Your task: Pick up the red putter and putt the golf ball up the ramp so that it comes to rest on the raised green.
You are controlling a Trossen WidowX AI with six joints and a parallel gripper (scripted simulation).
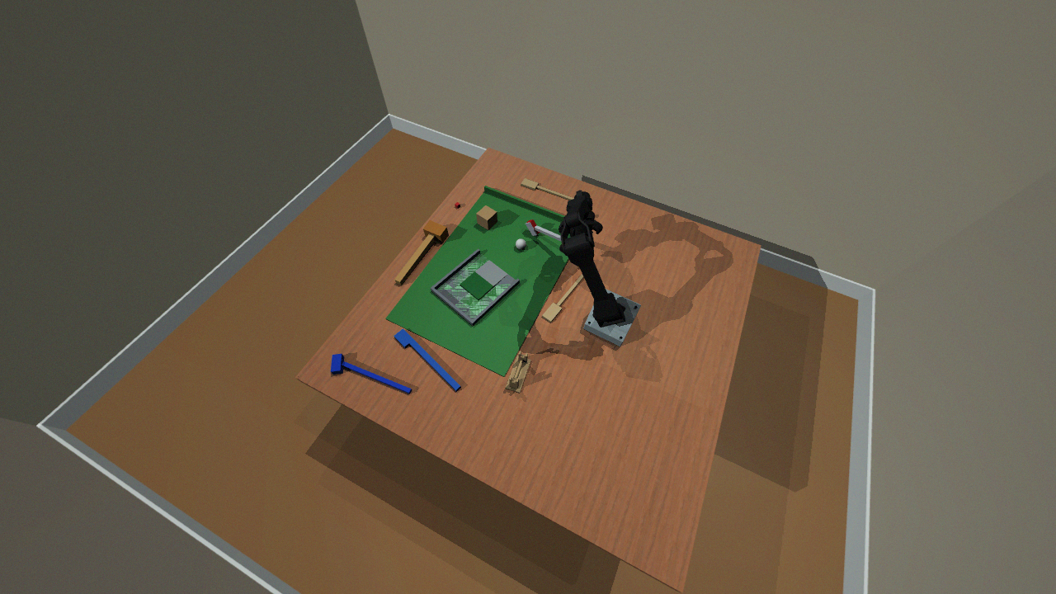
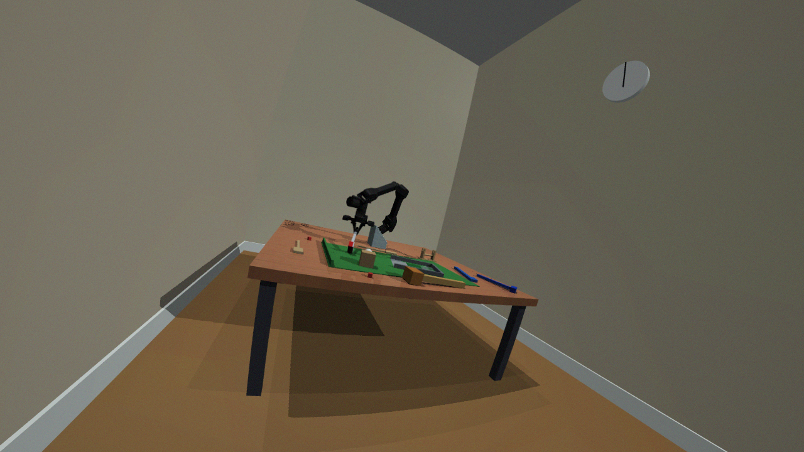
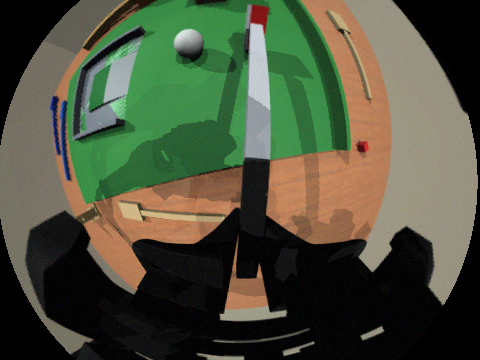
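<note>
The red putter is 12 cm ahead of my gripper tip and 2 cm to the right of it. The rest, counted from my gripper tip: tan cube: 41 cm ahead, 1 cm to the left, 4 cm below; then small wooden rack: 4 cm behind, 51 cm to the left, 4 cm below; then white golf ball: 23 cm ahead, 5 cm to the left, 5 cm below.
</note>
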